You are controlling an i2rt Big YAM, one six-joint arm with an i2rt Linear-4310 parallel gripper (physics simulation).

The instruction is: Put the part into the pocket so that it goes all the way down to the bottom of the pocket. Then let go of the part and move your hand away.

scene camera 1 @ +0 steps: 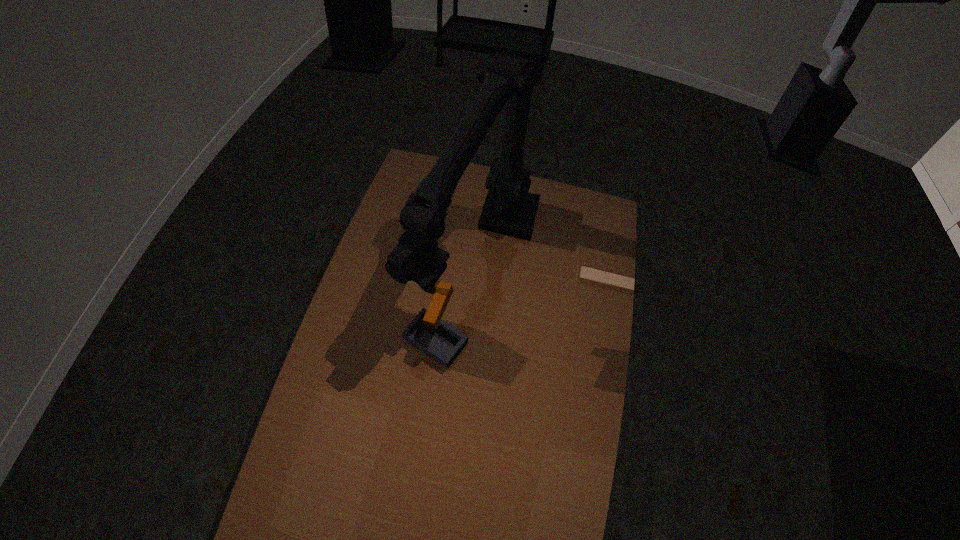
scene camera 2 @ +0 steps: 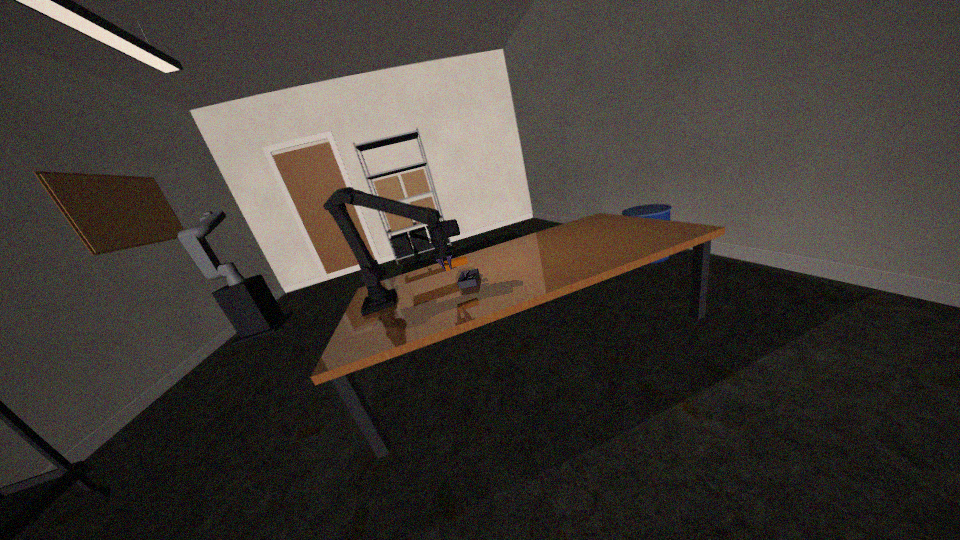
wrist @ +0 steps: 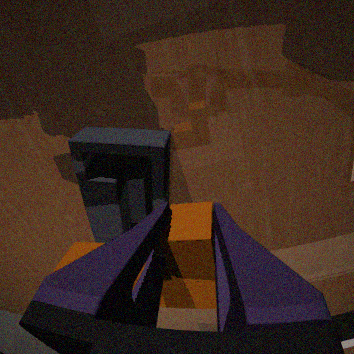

Labels:
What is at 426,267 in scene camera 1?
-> My gripper.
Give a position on an orange part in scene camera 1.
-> At 442,291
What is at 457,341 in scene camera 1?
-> A grey-blue pocket block.

